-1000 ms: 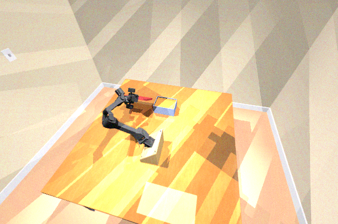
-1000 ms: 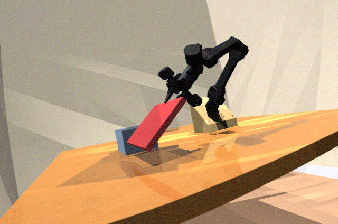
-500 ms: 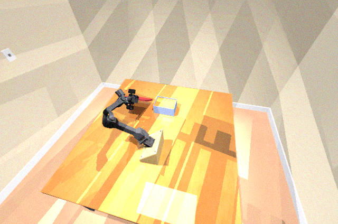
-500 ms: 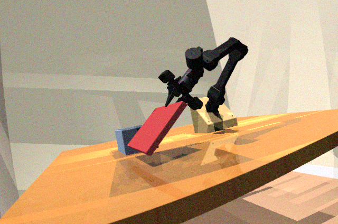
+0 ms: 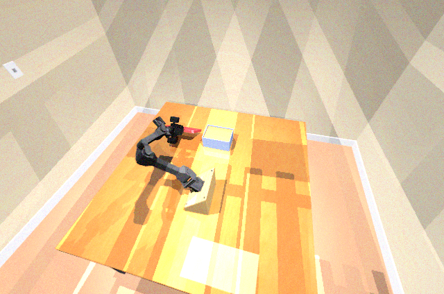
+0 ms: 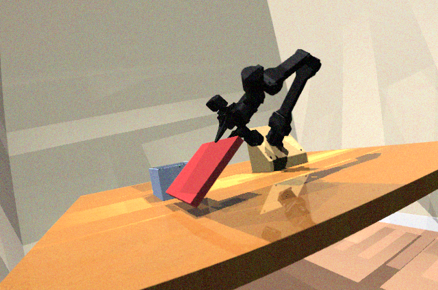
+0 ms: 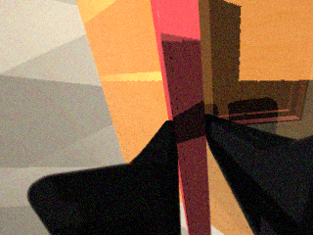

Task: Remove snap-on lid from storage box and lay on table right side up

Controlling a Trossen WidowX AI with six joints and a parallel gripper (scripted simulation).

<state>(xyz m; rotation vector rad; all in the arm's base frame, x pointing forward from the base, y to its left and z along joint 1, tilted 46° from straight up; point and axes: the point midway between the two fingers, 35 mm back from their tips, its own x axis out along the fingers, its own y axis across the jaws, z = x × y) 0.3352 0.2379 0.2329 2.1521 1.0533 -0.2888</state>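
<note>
Now: gripper tip 70 mm short of the lid, 10 mm to the right of it and 50 mm above it. The rest, counted from my gripper tip: storage box (100 mm ahead, 280 mm to the right, 90 mm below).
</note>
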